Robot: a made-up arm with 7 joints.
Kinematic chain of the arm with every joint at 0, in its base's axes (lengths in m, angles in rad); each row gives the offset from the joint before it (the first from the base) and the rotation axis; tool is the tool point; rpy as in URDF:
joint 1: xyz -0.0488 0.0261 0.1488 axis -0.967 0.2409 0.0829
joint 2: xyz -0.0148 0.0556 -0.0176 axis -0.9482 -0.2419 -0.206
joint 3: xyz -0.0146 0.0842 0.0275 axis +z
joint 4: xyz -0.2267 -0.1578 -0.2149 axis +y
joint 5: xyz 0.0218 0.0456 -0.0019 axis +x
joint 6: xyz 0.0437 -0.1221 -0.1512 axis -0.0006 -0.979 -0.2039
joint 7: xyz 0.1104 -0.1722 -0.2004 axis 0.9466 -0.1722 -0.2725
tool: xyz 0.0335 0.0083 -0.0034 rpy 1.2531 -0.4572 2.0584
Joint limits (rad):
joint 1: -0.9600..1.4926
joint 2: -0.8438..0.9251
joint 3: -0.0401..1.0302
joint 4: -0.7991..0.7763
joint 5: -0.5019..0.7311
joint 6: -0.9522..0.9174
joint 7: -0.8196..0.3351
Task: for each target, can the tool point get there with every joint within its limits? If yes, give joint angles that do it. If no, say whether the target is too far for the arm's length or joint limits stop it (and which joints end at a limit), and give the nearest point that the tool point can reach.
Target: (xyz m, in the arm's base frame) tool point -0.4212 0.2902 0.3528
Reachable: no: joint limits stop it (at a limit: joint 2, joint 3, joint 4, joint 5, joint 6, joint 7) | nearest point -0.1213 0.2852 0.3971 | short by 0.303 m
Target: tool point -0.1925 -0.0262 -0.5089
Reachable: yes | joints 0.1610 -0.6383 0.1686 -0.1427 -0.1370 -0.6375 -0.1088
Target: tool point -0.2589 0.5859 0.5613
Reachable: no: joint limits stop it (at a limit: joint 1, joint 2, joint 3, joint 5, joint 7) | nearest point -0.0729 0.5692 0.4506 | short by 0.217 m
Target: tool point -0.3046 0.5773 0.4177
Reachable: no: joint limits stop it (at a limit: joint 1, joint 2, joint 3, joint 5) | nearest point -0.2474 0.7138 0.2737 | short by 0.206 m
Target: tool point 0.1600 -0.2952 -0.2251
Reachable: yes | joints 0.7865 0.0988 0.8190 -0.2436 0.5031 0.7763 -0.2806
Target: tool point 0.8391 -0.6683 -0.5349
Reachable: no: too far | nearest point 0.2990 -0.3467 -0.2484 | short by 0.691 m
